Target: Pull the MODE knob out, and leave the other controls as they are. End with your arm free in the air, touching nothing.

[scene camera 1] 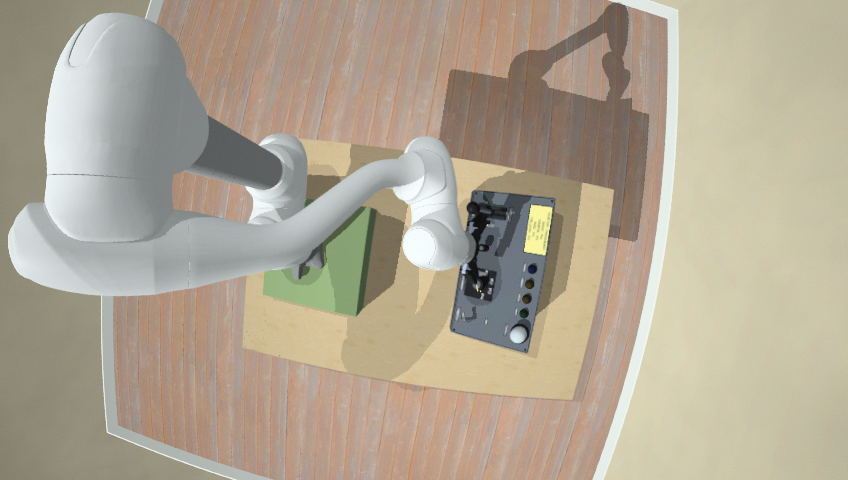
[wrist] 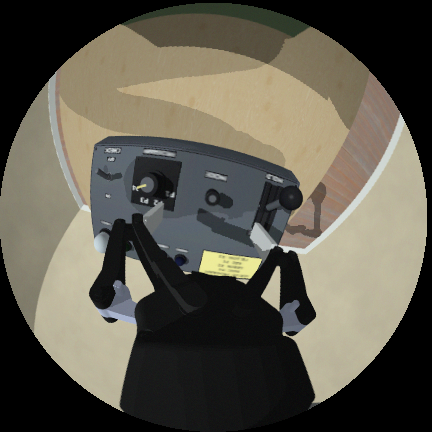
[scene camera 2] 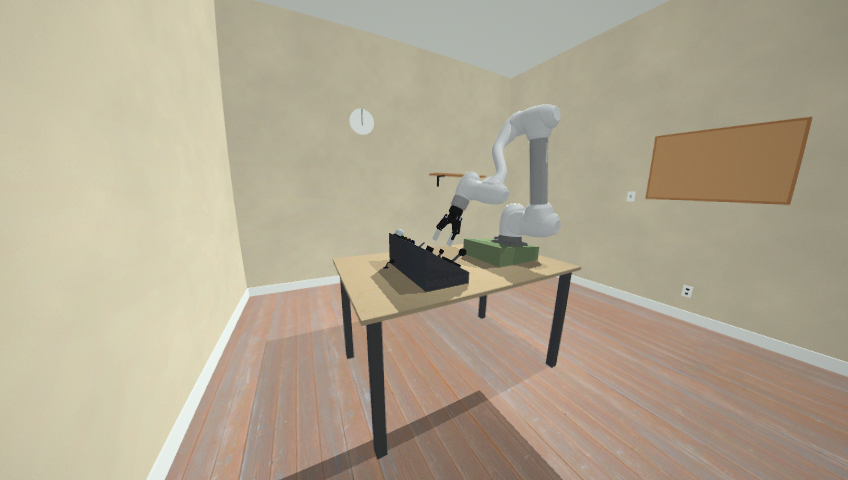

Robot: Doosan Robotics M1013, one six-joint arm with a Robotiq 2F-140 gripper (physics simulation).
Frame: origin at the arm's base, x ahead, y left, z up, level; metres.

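Seen in the pictures: gripper, between the fingertips: (scene camera 1: 486, 249) (wrist: 208, 221) (scene camera 2: 440, 242); arm's base, origin of its link: (scene camera 2: 509, 243).
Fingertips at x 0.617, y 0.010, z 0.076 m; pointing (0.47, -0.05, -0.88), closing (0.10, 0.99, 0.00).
Observation:
Offsets run from my fingertips to a thing's top centre. "pt": to the spot under its first point. Level surfaces: height alone.
The grey sloped control panel (scene camera 1: 490, 327) (scene camera 2: 416, 267) (wrist: 120, 200) stands on the table. Its MODE knob @(dz -0.035, dx +0.004, dy +0.000 m) (scene camera 1: 483, 247) (wrist: 212, 198) is a small round black knob between the program dial @(dz -0.041, dx -0.009, dy -0.120 m) (scene camera 1: 479, 283) (wrist: 148, 184) and the HOLD lever @(dz -0.012, dx -0.046, dy +0.125 m) (scene camera 1: 472, 207) (scene camera 2: 462, 252) (wrist: 291, 198). How far the knob stands out is hard to tell. My gripper (scene camera 2: 443, 239) (wrist: 208, 221) is wide open and empty, above the panel and apart from it. In the wrist view the knob appears beyond the gap between the fingertips. In scene camera 1 the gripper is partly hidden by the wrist.
The panel also bears a white dome @(pt dz +0.044, dx +0.112, dy -0.251 m) (scene camera 1: 518, 333) (scene camera 2: 399, 232) (wrist: 102, 243), several small lamps, a CHECK toggle @(dz -0.044, dx -0.031, dy -0.238 m) (wrist: 109, 174) and a yellow note @(pt dz +0.001, dx +0.162, dy +0.070 m) (scene camera 1: 538, 229) (wrist: 230, 264). The arm stands on a green block (scene camera 1: 351, 267) (scene camera 2: 517, 252) on the wooden table @(dz -0.177 m) (scene camera 1: 416, 368).

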